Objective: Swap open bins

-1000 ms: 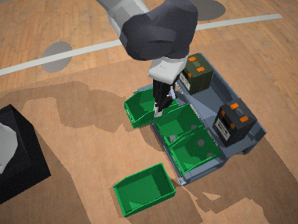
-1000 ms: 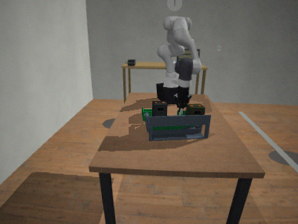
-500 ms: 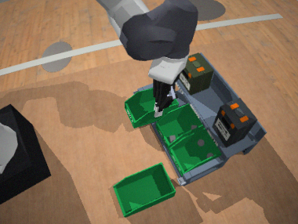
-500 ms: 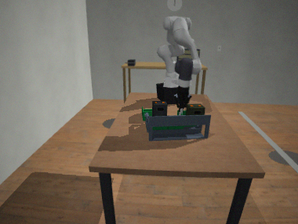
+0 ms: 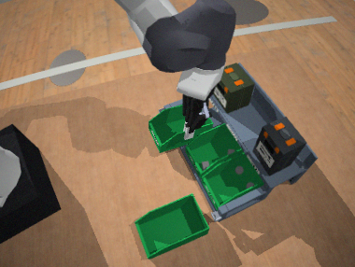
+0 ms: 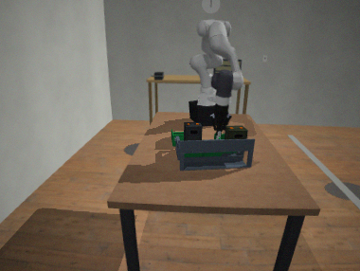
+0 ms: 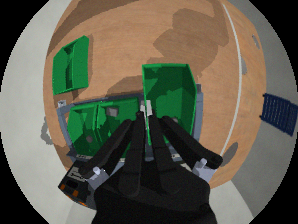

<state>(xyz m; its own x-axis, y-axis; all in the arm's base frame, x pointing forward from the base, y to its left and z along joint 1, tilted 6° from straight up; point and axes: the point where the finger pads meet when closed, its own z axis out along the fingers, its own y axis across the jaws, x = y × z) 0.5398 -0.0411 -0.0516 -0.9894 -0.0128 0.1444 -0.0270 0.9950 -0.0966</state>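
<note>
Now: hand 16 cm short of the olive box, 5 cm to the right of it and 5 cm below it. Also, from my hand: dark box: 18 cm to the right, 17 cm ahead, 7 cm above.
</note>
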